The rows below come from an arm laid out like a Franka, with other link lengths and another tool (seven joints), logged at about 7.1 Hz.
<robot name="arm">
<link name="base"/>
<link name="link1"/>
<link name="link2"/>
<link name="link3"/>
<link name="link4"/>
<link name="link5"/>
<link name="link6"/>
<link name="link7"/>
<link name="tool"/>
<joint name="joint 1" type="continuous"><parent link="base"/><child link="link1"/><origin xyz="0 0 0.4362" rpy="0 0 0"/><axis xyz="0 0 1"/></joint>
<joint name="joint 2" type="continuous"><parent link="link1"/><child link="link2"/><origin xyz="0 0 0" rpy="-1.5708 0 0"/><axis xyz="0 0 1"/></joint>
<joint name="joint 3" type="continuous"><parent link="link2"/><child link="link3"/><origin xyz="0 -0.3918 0" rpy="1.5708 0 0"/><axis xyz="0 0 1"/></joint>
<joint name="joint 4" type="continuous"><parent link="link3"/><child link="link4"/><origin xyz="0.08 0 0" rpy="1.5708 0 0"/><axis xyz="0 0 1"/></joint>
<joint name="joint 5" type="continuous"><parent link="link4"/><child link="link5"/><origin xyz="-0.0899 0.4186 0" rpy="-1.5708 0 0"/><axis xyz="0 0 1"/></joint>
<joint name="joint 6" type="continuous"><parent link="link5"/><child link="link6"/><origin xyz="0 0 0" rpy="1.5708 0 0"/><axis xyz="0 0 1"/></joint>
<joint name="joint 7" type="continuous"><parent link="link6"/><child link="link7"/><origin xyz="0.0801 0 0" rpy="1.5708 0 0"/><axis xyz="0 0 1"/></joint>
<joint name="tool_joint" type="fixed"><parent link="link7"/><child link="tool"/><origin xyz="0.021 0.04 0.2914" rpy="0 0.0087 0.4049"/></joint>
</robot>
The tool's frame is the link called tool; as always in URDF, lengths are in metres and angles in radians. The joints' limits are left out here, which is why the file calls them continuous.
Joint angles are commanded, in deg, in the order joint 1, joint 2, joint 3, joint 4, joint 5, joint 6, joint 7. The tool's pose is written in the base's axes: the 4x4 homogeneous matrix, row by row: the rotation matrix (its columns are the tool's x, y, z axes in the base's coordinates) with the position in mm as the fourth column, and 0 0 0 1 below. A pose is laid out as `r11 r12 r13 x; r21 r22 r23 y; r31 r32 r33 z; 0 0 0 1`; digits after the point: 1 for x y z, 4 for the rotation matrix.
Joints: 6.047 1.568 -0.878 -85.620 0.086 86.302 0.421
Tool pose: 0.9486 -0.3164 -0.0072 601.8; -0.3164 -0.9486 -0.0031 14.7; -0.0059 0.0052 -1.0000 643.0; 0 0 0 1
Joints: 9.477 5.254 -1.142 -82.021 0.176 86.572 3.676
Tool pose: 0.9482 -0.3177 -0.0041 623.5; -0.3177 -0.9482 -0.0033 51.0; -0.0028 0.0044 -1.0000 636.1; 0 0 0 1
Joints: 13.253 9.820 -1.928 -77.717 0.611 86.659 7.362
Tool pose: 0.9445 -0.3285 -0.0077 646.1; -0.3285 -0.9445 -0.0010 90.8; -0.0069 0.0035 -1.0000 623.4; 0 0 0 1
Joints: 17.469 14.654 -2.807 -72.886 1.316 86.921 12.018
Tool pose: 0.9372 -0.3487 -0.0047 666.4; -0.3486 -0.9372 0.0045 139.8; -0.0060 -0.0026 -1.0000 610.1; 0 0 0 1
